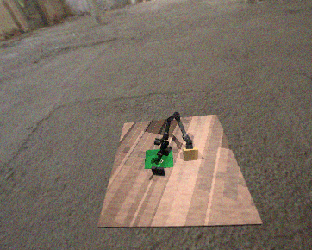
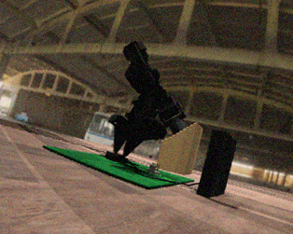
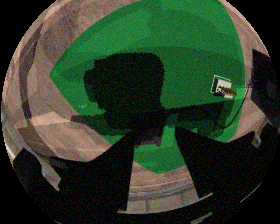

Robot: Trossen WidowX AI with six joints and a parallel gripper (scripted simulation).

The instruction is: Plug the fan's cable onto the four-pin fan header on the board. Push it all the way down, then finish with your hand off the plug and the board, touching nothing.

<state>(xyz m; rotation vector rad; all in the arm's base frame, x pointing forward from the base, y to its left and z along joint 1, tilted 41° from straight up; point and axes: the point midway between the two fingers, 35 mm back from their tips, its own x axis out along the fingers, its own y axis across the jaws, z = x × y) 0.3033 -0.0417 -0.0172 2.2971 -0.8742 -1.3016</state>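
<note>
My gripper tip is 1 cm to the left of the black plug and 1 cm above it. From my gripper tip the other things lie so: green board 3 cm ahead, 6 cm to the left, 4 cm below; black fan 1 cm ahead, 24 cm to the left, 4 cm above.
</note>
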